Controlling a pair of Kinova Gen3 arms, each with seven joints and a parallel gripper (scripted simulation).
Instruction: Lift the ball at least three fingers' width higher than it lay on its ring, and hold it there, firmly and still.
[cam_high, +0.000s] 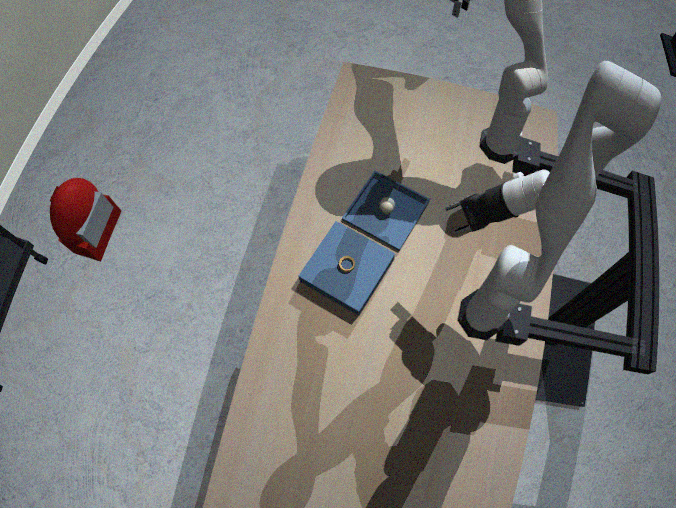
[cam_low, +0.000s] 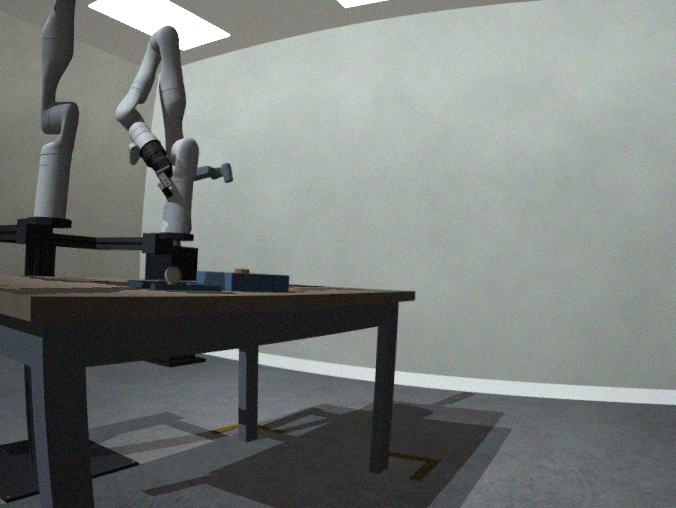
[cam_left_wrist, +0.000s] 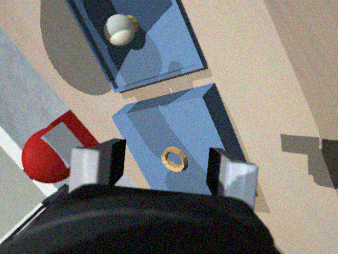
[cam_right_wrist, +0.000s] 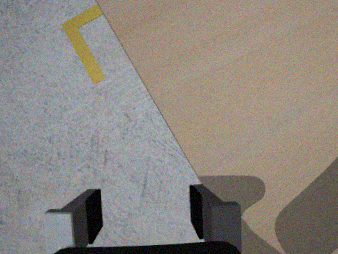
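Note:
Right now my left hand is 18 cm short of the pale ball, 13 cm to the left of it and 26 cm above it. Also, from my left hand: shallow blue tray: 18 cm ahead, 13 cm to the right, 29 cm below; then blue block: 25 cm ahead, 8 cm to the left, 25 cm below.

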